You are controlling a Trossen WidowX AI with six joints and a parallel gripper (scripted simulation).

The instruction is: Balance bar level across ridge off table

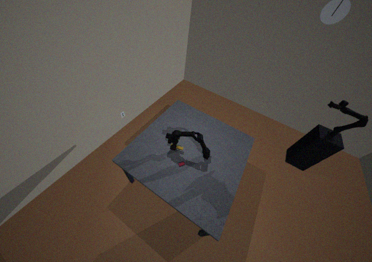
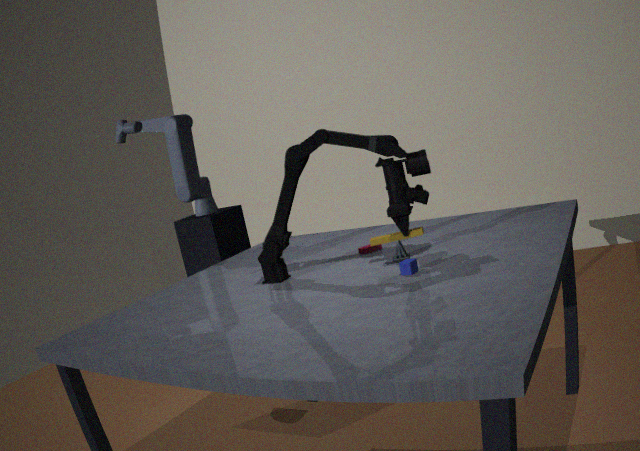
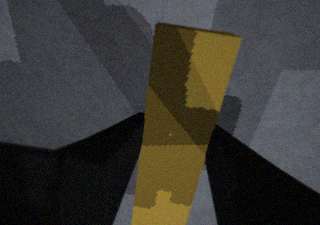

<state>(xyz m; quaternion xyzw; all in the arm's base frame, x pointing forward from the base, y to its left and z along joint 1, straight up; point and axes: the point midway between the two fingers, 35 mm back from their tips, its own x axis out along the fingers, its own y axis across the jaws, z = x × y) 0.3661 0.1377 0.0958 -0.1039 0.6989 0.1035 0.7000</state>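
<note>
My gripper tip is now 30 mm past the yellow bar and 10 mm to the left of it. Also, from my gripper tip: red block (180 mm behind, 120 mm to the left, 50 mm below); blue cube (170 mm to the right, 60 mm ahead, 40 mm below).
</note>
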